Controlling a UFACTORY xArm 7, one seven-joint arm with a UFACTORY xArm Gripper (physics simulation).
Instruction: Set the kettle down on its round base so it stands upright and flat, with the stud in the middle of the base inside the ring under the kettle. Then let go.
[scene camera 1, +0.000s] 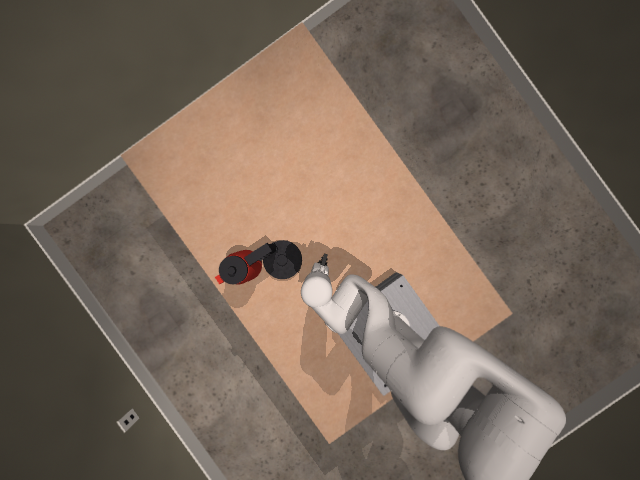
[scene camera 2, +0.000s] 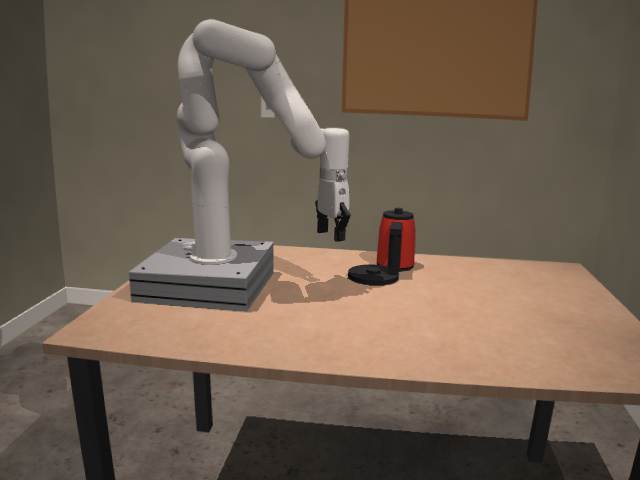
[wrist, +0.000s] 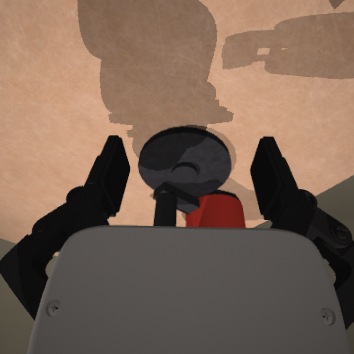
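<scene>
The red kettle (scene camera 1: 250, 268) (scene camera 2: 385, 242) (wrist: 220, 212) stands upright on the table beside its round base, near the table edge at the left of scene camera 1. Its black handle (scene camera 1: 258, 254) (scene camera 2: 394, 248) (wrist: 165, 207) points toward the base and reaches over its rim. The black round base (scene camera 1: 289, 268) (scene camera 2: 361, 276) (wrist: 160, 170) lies flat on the table, with its middle stud (scene camera 1: 281, 259) (scene camera 2: 373, 270) (wrist: 185, 169) uncovered. My gripper (scene camera 1: 323, 259) (scene camera 2: 330, 236) (wrist: 189, 151) is open and empty, above the table and off to the arm's side of the base. The ring under the kettle is hidden.
The arm's grey mounting block (scene camera 1: 418, 299) (scene camera 2: 188, 294) stands on the table (scene camera 1: 289, 129) (scene camera 2: 413, 330) (wrist: 40, 100) behind the gripper. The kettle's spout (scene camera 1: 219, 279) points out over the near table edge. Shadows of the arm fall around the base.
</scene>
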